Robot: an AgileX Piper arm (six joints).
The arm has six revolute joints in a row. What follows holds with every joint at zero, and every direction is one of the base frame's. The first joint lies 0.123 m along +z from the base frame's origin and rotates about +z. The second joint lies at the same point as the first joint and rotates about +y. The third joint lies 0.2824 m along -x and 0.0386 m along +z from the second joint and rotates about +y. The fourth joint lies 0.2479 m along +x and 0.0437 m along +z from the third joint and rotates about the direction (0.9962, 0, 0.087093). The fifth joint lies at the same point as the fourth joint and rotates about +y. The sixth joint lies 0.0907 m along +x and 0.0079 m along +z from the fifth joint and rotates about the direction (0.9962, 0, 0.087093). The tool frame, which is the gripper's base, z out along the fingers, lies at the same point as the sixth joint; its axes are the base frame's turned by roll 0, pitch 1.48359 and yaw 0 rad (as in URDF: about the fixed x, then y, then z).
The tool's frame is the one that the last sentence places.
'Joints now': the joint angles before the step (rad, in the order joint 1, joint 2, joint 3, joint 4, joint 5, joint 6). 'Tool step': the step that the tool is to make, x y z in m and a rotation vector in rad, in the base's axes. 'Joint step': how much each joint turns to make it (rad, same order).
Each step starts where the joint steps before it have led.
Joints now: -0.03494 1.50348 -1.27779 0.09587 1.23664 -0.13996
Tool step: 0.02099 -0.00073 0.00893 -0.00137 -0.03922 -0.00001
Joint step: 0.00001 0.06071 -0.09995 0.00000 0.00000 0.00002
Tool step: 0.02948 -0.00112 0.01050 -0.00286 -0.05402 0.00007
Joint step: -0.00002 0.08898 -0.14308 -0.00097 0.00002 -0.00002
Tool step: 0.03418 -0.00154 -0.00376 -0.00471 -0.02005 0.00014
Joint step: 0.00000 0.11948 -0.13965 -0.00401 -0.00004 -0.00001
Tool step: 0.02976 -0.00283 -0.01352 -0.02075 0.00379 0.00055
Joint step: 0.00000 0.11433 -0.11129 -0.02088 0.00003 0.00001
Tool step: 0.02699 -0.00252 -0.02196 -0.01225 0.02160 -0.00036
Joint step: -0.00108 0.11517 -0.09400 -0.01295 -0.00001 -0.00023
